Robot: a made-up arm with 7 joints.
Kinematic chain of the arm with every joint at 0, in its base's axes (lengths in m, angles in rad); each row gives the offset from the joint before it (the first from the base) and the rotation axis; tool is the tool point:
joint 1: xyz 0 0 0.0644 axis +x
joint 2: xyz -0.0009 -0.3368 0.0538 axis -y
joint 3: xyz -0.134 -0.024 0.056 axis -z
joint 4: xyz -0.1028 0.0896 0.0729 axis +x
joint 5: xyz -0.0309 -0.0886 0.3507 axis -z
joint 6: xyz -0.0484 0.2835 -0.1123 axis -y
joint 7: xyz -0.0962 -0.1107 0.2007 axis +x
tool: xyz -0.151 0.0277 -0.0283
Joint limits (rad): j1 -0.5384..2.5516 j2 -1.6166..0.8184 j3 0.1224..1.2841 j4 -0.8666..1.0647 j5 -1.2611..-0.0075 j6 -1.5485..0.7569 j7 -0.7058..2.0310
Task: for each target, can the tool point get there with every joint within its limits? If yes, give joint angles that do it. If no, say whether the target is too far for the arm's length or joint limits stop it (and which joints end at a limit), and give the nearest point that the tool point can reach.
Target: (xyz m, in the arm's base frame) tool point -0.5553 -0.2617 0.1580
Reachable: yes | joints 1.6332 0.4576 0.7599 -0.3326 -0.3905 0.3858 -0.1743
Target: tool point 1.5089 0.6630 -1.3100
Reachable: no: too far | nearest point 0.6072 0.1920 -0.7324 | short by 1.170 m
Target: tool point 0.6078 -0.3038 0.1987
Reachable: yes | joints 1.1955 -1.3146 0.9769 -0.0758 -0.1818 -0.6519 0.5157
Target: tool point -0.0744 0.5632 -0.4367
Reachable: no: joint limits stop it (at a limit: joint 2, joint 3, joint 4, joint 5, joint 6, joint 7) | nearest point -0.3186 0.5219 -0.4000 | short by 0.250 m
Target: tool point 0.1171 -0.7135 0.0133
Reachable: yes | joints 1.7304 -0.9312 0.8661 0.1317 -0.3643 0.3021 0.9972
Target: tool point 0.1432 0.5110 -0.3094
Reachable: no: joint limits stop it (at a limit: joint 2, joint 3, joint 4, joint 6) | nearest point 0.3280 0.3407 -0.1849 | short by 0.280 m
